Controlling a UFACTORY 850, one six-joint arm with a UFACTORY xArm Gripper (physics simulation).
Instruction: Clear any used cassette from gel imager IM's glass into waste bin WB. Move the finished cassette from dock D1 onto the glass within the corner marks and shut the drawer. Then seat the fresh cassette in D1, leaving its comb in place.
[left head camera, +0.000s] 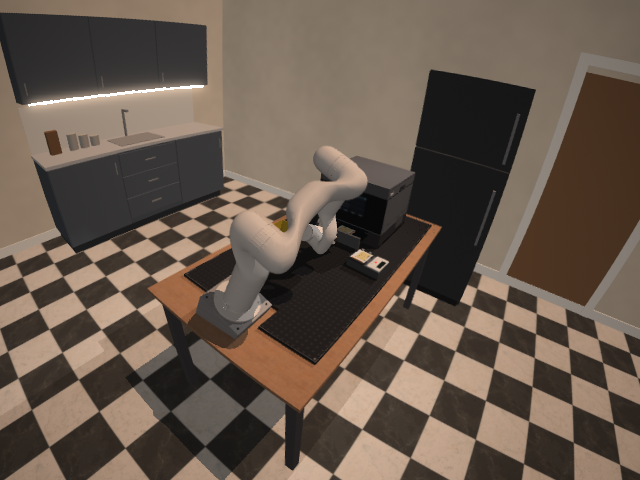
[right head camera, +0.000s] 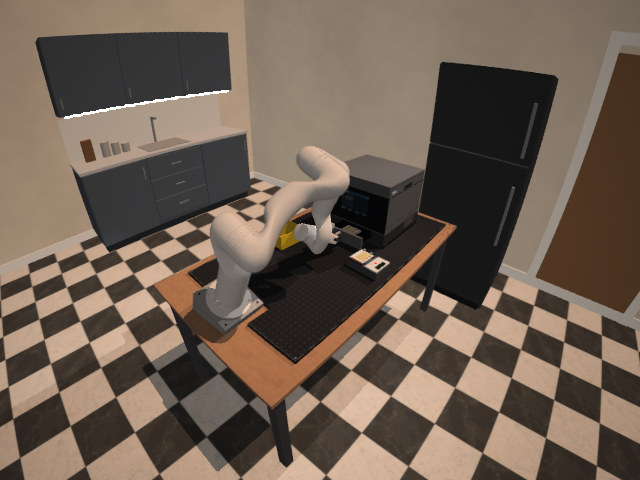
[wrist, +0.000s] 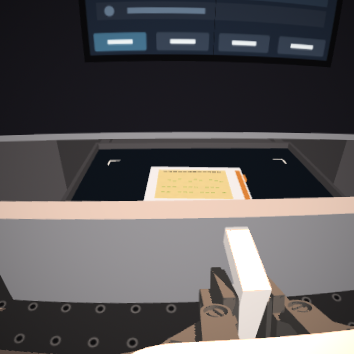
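The gel imager (left head camera: 395, 180) (right head camera: 395, 178) has its drawer (left head camera: 348, 239) (right head camera: 351, 238) (wrist: 125, 255) pulled partly out. A used cassette (wrist: 192, 185) (right head camera: 351, 230), with yellow gel and an orange strip at its right edge, lies flat on the dark glass (wrist: 110, 185). Two rear corner marks show; the drawer front hides the glass's near part. My gripper (wrist: 232, 291) (right head camera: 336, 237) is shut on the white drawer handle (wrist: 245, 255). A cassette (left head camera: 361, 255) (right head camera: 361, 255) with yellow gel sits in a dock (left head camera: 361, 267) (right head camera: 363, 268). A fresh cassette cannot be made out.
The yellow waste bin (left head camera: 281, 225) (right head camera: 284, 239) stands left of my wrist, partly hidden by the arm. The dock stands on the black perforated mat (left head camera: 320, 315) (right head camera: 310, 320), close in front of the imager and right of the open drawer. The imager's screen (wrist: 210, 30) is above the drawer.
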